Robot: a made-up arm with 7 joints. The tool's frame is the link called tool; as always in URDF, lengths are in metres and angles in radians. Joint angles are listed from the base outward.
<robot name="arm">
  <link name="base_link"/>
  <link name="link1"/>
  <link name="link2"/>
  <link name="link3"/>
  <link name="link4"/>
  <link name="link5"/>
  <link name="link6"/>
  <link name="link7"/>
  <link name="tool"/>
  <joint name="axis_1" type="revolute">
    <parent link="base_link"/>
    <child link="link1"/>
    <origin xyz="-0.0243 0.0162 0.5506" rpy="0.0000 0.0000 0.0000"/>
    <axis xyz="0 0 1"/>
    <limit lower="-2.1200" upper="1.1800"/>
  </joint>
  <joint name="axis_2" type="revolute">
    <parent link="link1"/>
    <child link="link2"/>
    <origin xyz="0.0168 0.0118 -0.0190" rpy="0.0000 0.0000 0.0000"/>
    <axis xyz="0 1 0"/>
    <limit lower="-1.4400" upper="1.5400"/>
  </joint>
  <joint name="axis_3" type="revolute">
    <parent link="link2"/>
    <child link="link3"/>
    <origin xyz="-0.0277 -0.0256 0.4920" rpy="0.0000 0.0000 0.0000"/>
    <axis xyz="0 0 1"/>
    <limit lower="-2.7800" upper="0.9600"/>
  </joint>
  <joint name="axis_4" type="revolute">
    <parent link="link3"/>
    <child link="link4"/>
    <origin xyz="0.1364 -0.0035 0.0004" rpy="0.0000 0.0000 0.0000"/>
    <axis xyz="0 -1 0"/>
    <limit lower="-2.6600" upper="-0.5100"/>
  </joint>
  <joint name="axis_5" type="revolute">
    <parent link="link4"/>
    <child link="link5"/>
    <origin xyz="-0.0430 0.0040 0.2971" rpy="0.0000 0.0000 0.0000"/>
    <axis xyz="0 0 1"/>
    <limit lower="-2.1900" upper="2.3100"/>
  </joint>
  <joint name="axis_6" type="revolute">
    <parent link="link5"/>
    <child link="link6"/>
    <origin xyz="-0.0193 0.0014 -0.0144" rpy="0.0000 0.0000 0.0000"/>
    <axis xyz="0 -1 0"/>
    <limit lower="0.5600" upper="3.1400"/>
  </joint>
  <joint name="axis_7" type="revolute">
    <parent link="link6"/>
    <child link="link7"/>
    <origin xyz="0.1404 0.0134 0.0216" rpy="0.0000 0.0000 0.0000"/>
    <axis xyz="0 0 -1"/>
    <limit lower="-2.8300" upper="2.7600"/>
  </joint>
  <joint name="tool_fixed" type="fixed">
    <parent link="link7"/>
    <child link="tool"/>
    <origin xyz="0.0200 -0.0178 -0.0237" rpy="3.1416 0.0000 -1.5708"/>
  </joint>
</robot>
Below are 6 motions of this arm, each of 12 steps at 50 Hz.
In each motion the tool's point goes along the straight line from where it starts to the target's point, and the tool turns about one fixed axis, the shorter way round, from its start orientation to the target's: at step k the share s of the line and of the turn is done. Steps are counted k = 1, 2, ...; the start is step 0. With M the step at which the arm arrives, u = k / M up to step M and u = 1 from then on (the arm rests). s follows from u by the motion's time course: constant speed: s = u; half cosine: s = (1 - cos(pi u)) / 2; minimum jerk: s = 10 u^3 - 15 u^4 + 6 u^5.
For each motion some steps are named. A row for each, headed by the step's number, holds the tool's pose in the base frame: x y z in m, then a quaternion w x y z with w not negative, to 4 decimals.
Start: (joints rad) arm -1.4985 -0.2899 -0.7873 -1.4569 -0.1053 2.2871 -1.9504
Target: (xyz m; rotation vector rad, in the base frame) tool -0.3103 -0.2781 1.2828 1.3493 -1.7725 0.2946
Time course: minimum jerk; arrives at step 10
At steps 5, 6, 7, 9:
5: -0.3307 -0.2308 1.2912 0.4514 0.5100 -0.7191 0.1379
6: -0.3232 -0.2481 1.2881 0.4446 0.5216 -0.7164 0.1307
7: -0.3170 -0.2627 1.2855 0.4387 0.5313 -0.7139 0.1247
9: -0.3106 -0.2773 1.2829 0.4328 0.5409 -0.7114 0.1185

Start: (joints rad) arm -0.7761 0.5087 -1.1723 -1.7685 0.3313 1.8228 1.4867
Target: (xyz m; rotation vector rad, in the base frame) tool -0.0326 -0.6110 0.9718 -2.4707 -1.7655 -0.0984
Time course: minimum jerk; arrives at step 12
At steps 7, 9, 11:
7: -0.0581 -0.6224 0.9420 0.0676 -0.8169 -0.5722 -0.0254
9: -0.0402 -0.6144 0.9629 0.0564 -0.8136 -0.5779 -0.0303
11: -0.0330 -0.6112 0.9714 0.0519 -0.8122 -0.5802 -0.0322

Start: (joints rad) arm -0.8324 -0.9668 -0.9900 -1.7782 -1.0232 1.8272 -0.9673
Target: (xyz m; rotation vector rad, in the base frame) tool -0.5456 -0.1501 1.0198 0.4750 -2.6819 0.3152
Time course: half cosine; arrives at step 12
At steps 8, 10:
8: -0.5290 -0.1570 1.0332 0.2132 0.2042 -0.9469 0.1273
10: -0.5411 -0.1519 1.0234 0.2025 0.1790 -0.9557 0.1166

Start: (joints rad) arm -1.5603 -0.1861 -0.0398 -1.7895 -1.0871 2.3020 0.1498
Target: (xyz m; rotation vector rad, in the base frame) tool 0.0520 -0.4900 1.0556 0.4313 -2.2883 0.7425
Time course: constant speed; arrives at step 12
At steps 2, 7, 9, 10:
2: 0.0513 -0.4349 1.1163 0.4395 0.1271 -0.8311 0.3163
7: 0.0516 -0.4624 1.0860 0.3913 0.1467 -0.8570 0.3014
9: 0.0518 -0.4735 1.0738 0.3716 0.1545 -0.8665 0.2952
10: 0.0519 -0.4790 1.0677 0.3617 0.1583 -0.8711 0.2920

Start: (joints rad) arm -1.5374 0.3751 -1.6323 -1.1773 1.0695 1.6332 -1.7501
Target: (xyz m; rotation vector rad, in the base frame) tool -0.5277 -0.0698 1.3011 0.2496 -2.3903 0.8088
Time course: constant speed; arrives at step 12
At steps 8, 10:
8: -0.5300 -0.1233 1.2825 0.2723 0.1273 -0.9024 0.3088
10: -0.5289 -0.0966 1.2918 0.2854 0.1106 -0.9012 0.3067

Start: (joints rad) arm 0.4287 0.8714 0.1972 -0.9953 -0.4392 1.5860 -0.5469
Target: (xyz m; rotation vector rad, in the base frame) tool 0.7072 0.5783 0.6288 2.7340 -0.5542 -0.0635
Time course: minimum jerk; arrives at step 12
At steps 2, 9, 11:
2: 0.7532 0.4840 0.6959 0.1910 0.9638 -0.1860 0.0090
9: 0.7121 0.5682 0.6360 0.1765 0.9647 -0.1945 -0.0190
11: 0.7074 0.5778 0.6292 0.1748 0.9647 -0.1955 -0.0222

